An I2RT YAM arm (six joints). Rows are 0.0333 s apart.
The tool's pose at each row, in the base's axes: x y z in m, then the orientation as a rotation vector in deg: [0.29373 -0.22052 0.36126 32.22 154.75 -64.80]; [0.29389 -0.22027 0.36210 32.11 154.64 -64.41]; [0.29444 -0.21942 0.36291 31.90 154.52 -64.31]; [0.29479 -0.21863 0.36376 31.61 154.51 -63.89]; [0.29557 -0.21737 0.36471 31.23 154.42 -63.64]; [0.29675 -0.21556 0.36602 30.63 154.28 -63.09]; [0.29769 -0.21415 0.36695 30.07 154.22 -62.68]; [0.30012 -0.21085 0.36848 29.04 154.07 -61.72]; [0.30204 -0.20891 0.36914 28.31 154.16 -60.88]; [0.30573 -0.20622 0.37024 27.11 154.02 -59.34]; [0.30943 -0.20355 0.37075 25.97 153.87 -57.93]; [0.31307 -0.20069 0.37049 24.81 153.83 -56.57]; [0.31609 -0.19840 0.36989 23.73 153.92 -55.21]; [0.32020 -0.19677 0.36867 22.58 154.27 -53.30]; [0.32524 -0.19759 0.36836 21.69 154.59 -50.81]
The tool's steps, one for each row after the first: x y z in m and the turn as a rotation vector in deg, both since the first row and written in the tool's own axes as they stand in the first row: [-0.00032 -0.00032 -0.00077 -0.26 -0.21 0.06]; [-0.00082 -0.00009 -0.00194 -0.34 -0.42 0.02]; [-0.00116 0.00001 -0.00310 -0.64 -0.63 -0.05]; [-0.00180 0.00051 -0.00466 -0.84 -0.91 -0.17]; [-0.00275 0.00129 -0.00687 -1.25 -1.38 -0.33]; [-0.00348 0.00197 -0.00852 -1.57 -1.74 -0.53]; [-0.00523 0.00406 -0.01194 -2.30 -2.47 -0.85]; [-0.00663 0.00565 -0.01379 -2.94 -2.84 -1.14]; [-0.00958 0.00814 -0.01647 -4.08 -3.71 -1.47]; [-0.01237 0.01100 -0.01872 -5.14 -4.54 -1.80]; [-0.01484 0.01447 -0.02057 -6.17 -5.25 -2.21]; [-0.01679 0.01754 -0.02177 -7.21 -5.81 -2.63]; [-0.01976 0.02103 -0.02207 -8.66 -6.25 -3.14]; [-0.02451 0.02272 -0.02126 -10.48 -6.66 -3.40]
